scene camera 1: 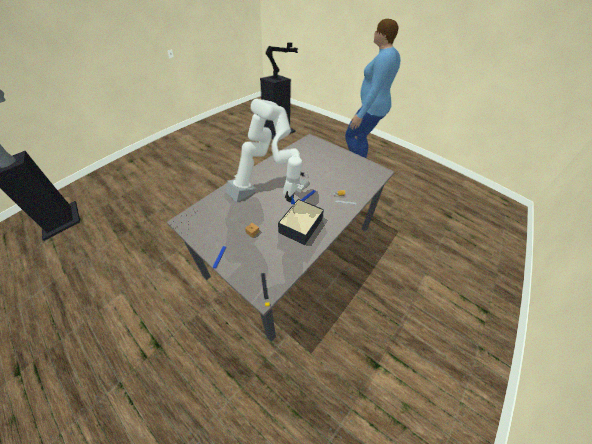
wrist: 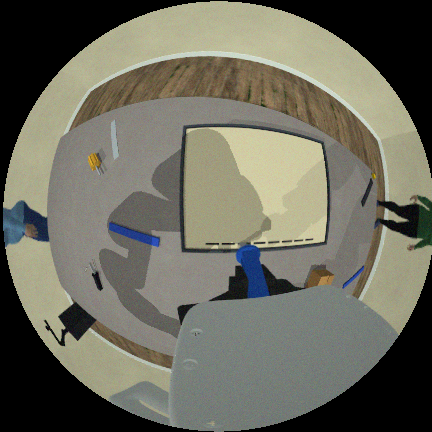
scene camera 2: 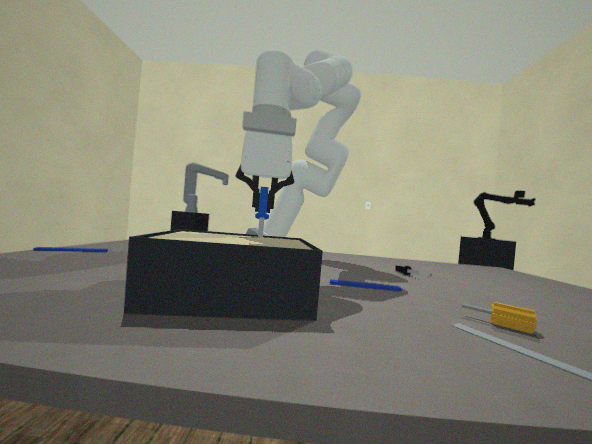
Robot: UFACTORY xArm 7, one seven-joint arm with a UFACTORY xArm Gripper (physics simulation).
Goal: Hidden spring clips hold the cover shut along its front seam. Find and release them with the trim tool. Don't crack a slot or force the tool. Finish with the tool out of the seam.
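Pixels of known places: gripper, fingertip midpoint: (scene camera 1: 289, 200) (wrist: 247, 276) (scene camera 2: 262, 211); arm's base at its link origin: (scene camera 1: 241, 184).
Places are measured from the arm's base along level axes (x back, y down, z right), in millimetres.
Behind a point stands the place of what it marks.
Observation:
The cover (scene camera 1: 306, 215) @(x -535, y -32, z -119 mm) (wrist: 300, 190) @(x -534, y -32, z -39 mm) is a cream panel in a dark open-topped box (scene camera 1: 291, 234) @(x -560, y 13, z 22 mm) (scene camera 2: 220, 280) @(x -611, y 11, z -114 mm). A row of short dark slots (wrist: 280, 242) @(x -450, y -33, z -45 mm) runs along the cover's edge nearest the gripper in the wrist view. My gripper (scene camera 2: 263, 200) @(x -410, y -84, z -93 mm) is shut on the blue handle of the trim tool (scene camera 2: 263, 201) @(x -429, y -104, z -100 mm) (wrist: 256, 275) @(x -427, y -112, z -97 mm), which is nearly upright. The tool's pale blade points down at the slotted edge. Its tip is hidden behind the box rim in scene camera 2 and under the blue collar in the wrist view, so I cannot tell how deep it sits.
On the table (scene camera 1: 320, 150) @(x 19, y 58, z -831 mm) lie a blue bar (scene camera 1: 308, 196) @(x -354, y 57, z -319 mm) (scene camera 2: 366, 285) @(x -359, y 53, z -320 mm) (wrist: 134, 234) @(x -353, y 52, z -305 mm), a yellow-handled tool (scene camera 2: 513, 317) @(x -499, y 39, z -512 mm) (wrist: 94, 161) @(x -487, y 31, z -494 mm), a pale strip (scene camera 2: 520, 350) @(x -570, y 57, z -477 mm), a black-handled tool (wrist: 97, 281) @(x -130, y 43, z -442 mm), an orange-brown block (scene camera 1: 252, 230) @(x -387, y 13, z 179 mm) (wrist: 320, 278) @(x -388, y 13, z 138 mm), another blue bar (scene camera 1: 219, 257) @(x -398, y 52, z 424 mm) and a dark bar (scene camera 1: 264, 286) @(x -705, y 53, z 335 mm). A person (scene camera 1: 382, 80) stands beyond the table.

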